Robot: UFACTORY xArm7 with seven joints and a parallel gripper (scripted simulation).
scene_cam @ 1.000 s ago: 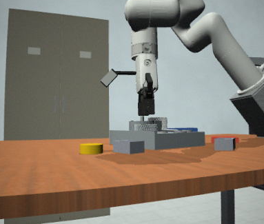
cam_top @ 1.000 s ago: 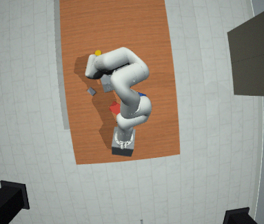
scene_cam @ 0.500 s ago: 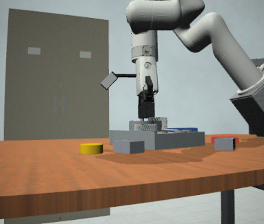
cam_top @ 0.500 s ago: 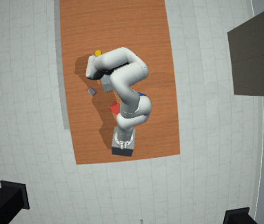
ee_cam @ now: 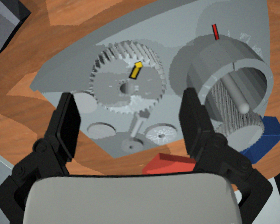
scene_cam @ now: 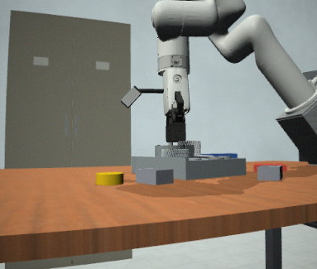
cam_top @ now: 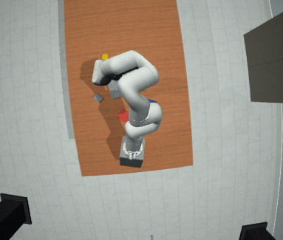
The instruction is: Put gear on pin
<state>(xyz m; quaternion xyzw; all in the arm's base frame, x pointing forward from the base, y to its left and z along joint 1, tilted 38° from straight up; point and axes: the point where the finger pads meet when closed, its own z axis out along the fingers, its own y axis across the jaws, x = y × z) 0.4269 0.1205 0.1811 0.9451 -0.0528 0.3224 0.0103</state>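
Now: the grey gear 4 cm below my hand. The rest, counted from my hand: yellow disc: 16 cm ahead, 11 cm to the left, 8 cm below; blue block: 20 cm behind, 22 cm to the right, 8 cm below; red block: 28 cm behind, 5 cm to the right, 8 cm below.
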